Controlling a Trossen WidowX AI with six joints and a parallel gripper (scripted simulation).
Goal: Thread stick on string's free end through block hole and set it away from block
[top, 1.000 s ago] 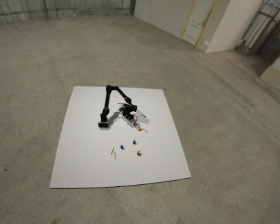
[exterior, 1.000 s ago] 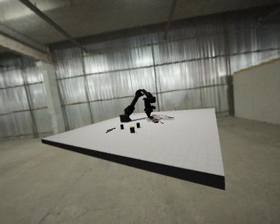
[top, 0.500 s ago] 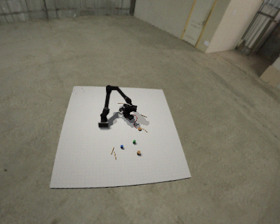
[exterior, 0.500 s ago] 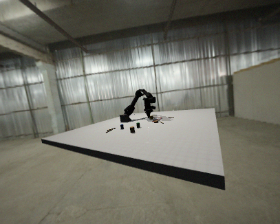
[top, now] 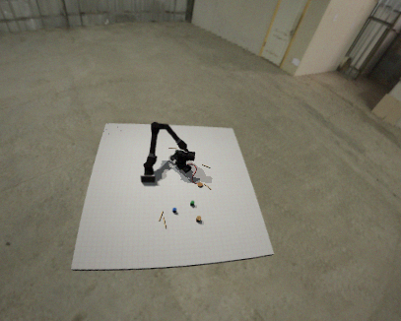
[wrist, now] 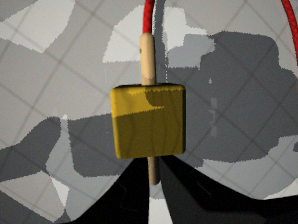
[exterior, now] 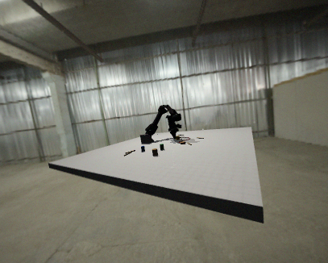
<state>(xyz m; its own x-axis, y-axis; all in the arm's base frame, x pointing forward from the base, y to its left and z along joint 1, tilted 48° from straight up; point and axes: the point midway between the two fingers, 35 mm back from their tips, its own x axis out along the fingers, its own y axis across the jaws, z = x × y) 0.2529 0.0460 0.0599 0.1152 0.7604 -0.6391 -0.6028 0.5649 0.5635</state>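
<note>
Now: gripper tip 2 cm short of the yellowish block, 2 cm to the right of it and 1 cm below it. From my gripper tip the other things lie so: green piece (5 cm ahead, 32 cm to the right, 1 cm above); then round wooden button (14 cm ahead, 16 cm to the right); then thin wooden stick (3 cm ahead, 3 cm to the left).
</note>
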